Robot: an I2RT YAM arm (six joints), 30 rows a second.
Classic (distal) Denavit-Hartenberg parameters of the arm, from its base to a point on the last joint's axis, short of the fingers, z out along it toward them. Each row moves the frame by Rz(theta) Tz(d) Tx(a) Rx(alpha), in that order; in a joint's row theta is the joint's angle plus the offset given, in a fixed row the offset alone. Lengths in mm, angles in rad.
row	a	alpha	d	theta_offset
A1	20	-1.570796	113.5	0
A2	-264	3.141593	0	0
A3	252.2	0	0	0.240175
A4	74	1.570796	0	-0.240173
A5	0	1.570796	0	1.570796
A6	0	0	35.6	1.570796
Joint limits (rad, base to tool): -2.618..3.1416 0..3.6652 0..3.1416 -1.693..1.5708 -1.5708..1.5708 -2.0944..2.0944
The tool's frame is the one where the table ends.
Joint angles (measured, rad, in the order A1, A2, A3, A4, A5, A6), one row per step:
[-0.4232, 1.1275, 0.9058, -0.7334, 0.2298, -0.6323]
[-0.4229, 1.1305, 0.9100, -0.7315, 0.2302, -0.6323]
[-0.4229, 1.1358, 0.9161, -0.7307, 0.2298, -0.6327]
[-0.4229, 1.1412, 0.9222, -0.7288, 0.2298, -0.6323]
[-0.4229, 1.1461, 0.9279, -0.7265, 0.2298, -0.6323]
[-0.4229, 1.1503, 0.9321, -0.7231, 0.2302, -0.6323]
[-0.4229, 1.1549, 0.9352, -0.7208, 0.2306, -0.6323]
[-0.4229, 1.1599, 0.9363, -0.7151, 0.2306, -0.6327]
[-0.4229, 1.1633, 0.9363, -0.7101, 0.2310, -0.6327]
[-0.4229, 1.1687, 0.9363, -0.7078, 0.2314, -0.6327]
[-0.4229, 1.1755, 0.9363, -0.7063, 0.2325, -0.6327]
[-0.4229, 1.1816, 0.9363, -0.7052, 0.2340, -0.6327]
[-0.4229, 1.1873, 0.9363, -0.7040, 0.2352, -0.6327]
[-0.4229, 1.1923, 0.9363, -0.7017, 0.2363, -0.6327]
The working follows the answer.
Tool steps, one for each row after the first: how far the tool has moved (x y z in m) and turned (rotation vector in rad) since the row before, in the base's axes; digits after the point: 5 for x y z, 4 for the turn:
[0.00092, -0.00036, 0.00084, -0.0016, -0.0027, 0.0001]
[0.00129, -0.00056, 0.00089, -0.0005, -0.0014, 0.0005]
[0.00139, -0.00062, 0.00094, -0.0009, -0.0025, -0.0003]
[0.00132, -0.00059, 0.00093, -0.0013, -0.0028, 0.0000]
[0.00119, -0.00055, 0.00067, -0.0017, -0.0030, -0.0002]
[0.00108, -0.00050, 0.00017, -0.0006, -0.0006, -0.0002]
[0.00126, -0.00057, -0.00034, -0.0009, -0.0015, 0.0003]
[0.00088, -0.00041, -0.00039, -0.0010, -0.0013, -0.0002]
[0.00095, -0.00044, -0.00100, 0.0010, 0.0030, -0.0002]
[0.00107, -0.00052, -0.00135, 0.0014, 0.0052, -0.0006]
[0.00092, -0.00047, -0.00123, 0.0009, 0.0051, -0.0009]
[0.00088, -0.00044, -0.00115, 0.0010, 0.0045, -0.0007]
[0.00086, -0.00043, -0.00093, 0.0003, 0.0028, -0.0006]

Tool pose at each row, in the base's axes (x y z in m, rotation vector in rad; rounded; the steps above come from the unrounded poses):
[0.19879, -0.09843, 0.26793, -0.1791, 2.6349, -0.6857]
[0.19971, -0.09879, 0.26877, -0.1786, 2.6319, -0.6876]
[0.20100, -0.09935, 0.26966, -0.1789, 2.6302, -0.6880]
[0.20239, -0.09998, 0.27060, -0.1778, 2.6276, -0.6891]
[0.20371, -0.10057, 0.27154, -0.1771, 2.6246, -0.6905]
[0.20489, -0.10112, 0.27221, -0.1761, 2.6213, -0.6926]
[0.20597, -0.10162, 0.27238, -0.1757, 2.6206, -0.6934]
[0.20723, -0.10219, 0.27204, -0.1758, 2.6188, -0.6944]
[0.20812, -0.10260, 0.27165, -0.1753, 2.6174, -0.6956]
[0.20907, -0.10305, 0.27065, -0.1759, 2.6205, -0.6947]
[0.21014, -0.10357, 0.26930, -0.1767, 2.6261, -0.6935]
[0.21106, -0.10404, 0.26807, -0.1772, 2.6314, -0.6930]
[0.21194, -0.10448, 0.26693, -0.1778, 2.6361, -0.6924]
[0.21280, -0.10491, 0.26599, -0.1780, 2.6391, -0.6924]

